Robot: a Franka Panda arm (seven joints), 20 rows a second.
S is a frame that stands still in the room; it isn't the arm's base.
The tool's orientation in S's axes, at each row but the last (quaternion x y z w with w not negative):
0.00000 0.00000 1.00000 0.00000
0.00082 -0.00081 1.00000 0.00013
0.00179 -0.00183 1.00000 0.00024
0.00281 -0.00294 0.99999 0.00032
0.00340 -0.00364 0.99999 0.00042
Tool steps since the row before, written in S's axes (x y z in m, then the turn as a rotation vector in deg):
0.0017 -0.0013 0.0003 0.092 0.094 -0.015
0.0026 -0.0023 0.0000 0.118 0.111 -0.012
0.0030 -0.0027 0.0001 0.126 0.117 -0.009
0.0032 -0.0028 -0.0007 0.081 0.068 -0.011
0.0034 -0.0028 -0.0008 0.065 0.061 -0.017
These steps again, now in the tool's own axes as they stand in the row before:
-0.0017 0.0013 0.0003 -0.092 -0.094 -0.015
-0.0026 0.0023 0.0000 -0.118 -0.111 -0.012
-0.0030 0.0027 0.0001 -0.126 -0.117 -0.009
-0.0032 0.0028 -0.0007 -0.081 -0.068 -0.011
-0.0034 0.0028 -0.0008 -0.065 -0.061 -0.017

